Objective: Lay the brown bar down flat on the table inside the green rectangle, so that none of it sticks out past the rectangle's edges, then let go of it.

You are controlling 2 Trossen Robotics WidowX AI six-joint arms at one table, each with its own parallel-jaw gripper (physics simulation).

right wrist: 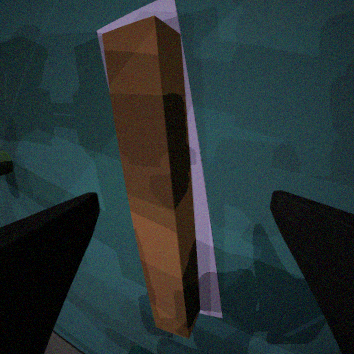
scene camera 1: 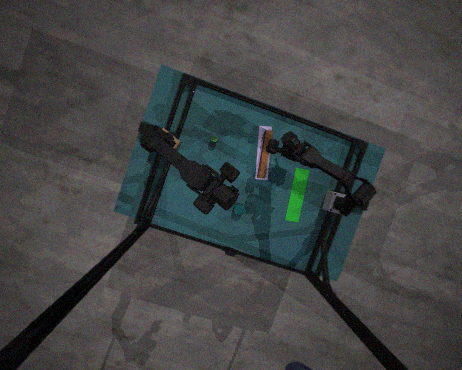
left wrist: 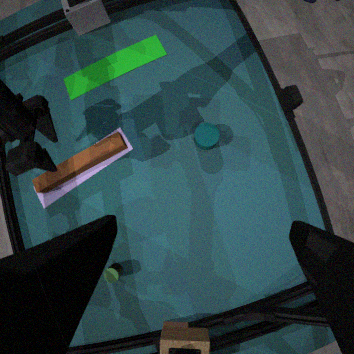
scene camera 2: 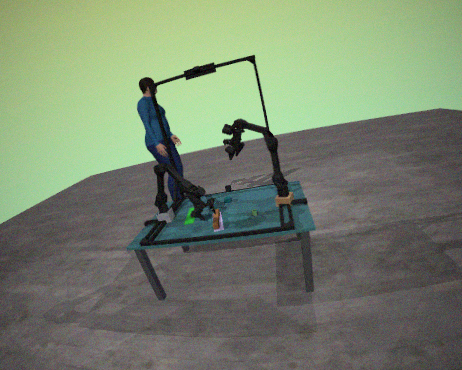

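Where they show: left gripper, fingertip midpoint: [left wrist: 203,226] [scene camera 2: 233,158]; right gripper, fingertip midpoint: [right wrist: 185,200] [left wrist: 55,155] [scene camera 2: 210,217]; left arm's base at its link origin: [scene camera 2: 284,194]; right arm's base at its link origin: [scene camera 1: 340,203] [scene camera 2: 164,211].
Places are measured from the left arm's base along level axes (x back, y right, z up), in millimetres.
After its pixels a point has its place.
The brown bar [scene camera 1: 264,160] {z -32, x -421, y -234 mm} [scene camera 2: 216,220] {z -32, x -370, y -312 mm} [left wrist: 82,162] {z -33, x -406, y -241 mm} [right wrist: 150,150] {z -33, x -387, y -308 mm} lies lengthwise on the lavender rectangle [scene camera 1: 260,142] {z -65, x -353, y -296 mm} [left wrist: 85,175] {z -65, x -380, y -249 mm} [right wrist: 202,225] {z -65, x -434, y -258 mm}, toward one long side of it. The green rectangle [scene camera 1: 298,195] {z -65, x -678, y -211 mm} [scene camera 2: 189,217] {z -65, x -665, y -242 mm} [left wrist: 115,66] {z -65, x -668, y -200 mm} is apart from it, to the right in scene camera 1, with no object on it. My right gripper [left wrist: 55,155] {z -17, x -419, y -302 mm} [right wrist: 185,200] {z -17, x -419, y -302 mm} is open and empty over the bar, with a fingertip to each side of it in the right wrist view; its exact height is unclear. My left gripper [scene camera 2: 232,150] {z 288, x -323, y 0 mm} [left wrist: 203,226] {z 288, x -323, y 0 mm} is open and empty, high above the table.
A small green cylinder [scene camera 1: 214,139] {z -33, x -166, y -160 mm} [scene camera 2: 254,213] {z -48, x -157, y -178 mm} [left wrist: 111,274] {z -33, x -165, y -161 mm} and a teal disc [scene camera 1: 239,209] {z -35, x -476, y 32 mm} [scene camera 2: 228,199] {z -41, x -459, y 16 mm} [left wrist: 206,136] {z -35, x -471, y 33 mm} stand on the table. Black frame bars run along its edges. A person [scene camera 2: 152,120] stands behind the table in scene camera 2.
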